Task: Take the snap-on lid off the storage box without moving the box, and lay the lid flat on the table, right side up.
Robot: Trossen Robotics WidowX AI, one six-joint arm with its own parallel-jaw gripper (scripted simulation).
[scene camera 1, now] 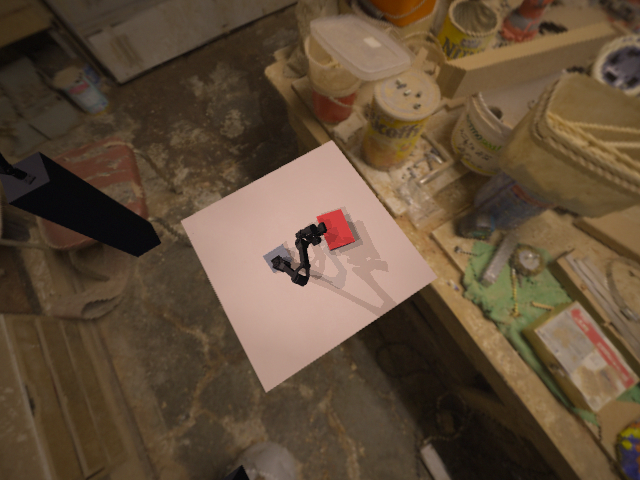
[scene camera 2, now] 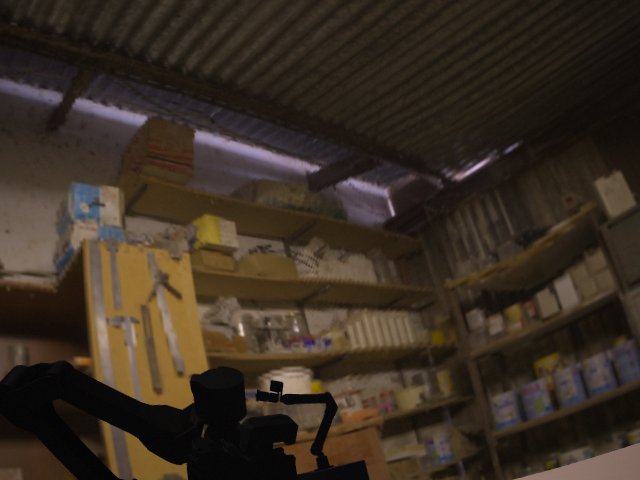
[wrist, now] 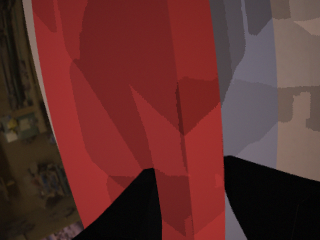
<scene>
A red lid shows in scene camera 1 and in the wrist view; in scene camera 2 it is out of frame. One and the same spot on the red lid: (wrist: 126, 92) is (scene camera 1: 329, 235).
</scene>
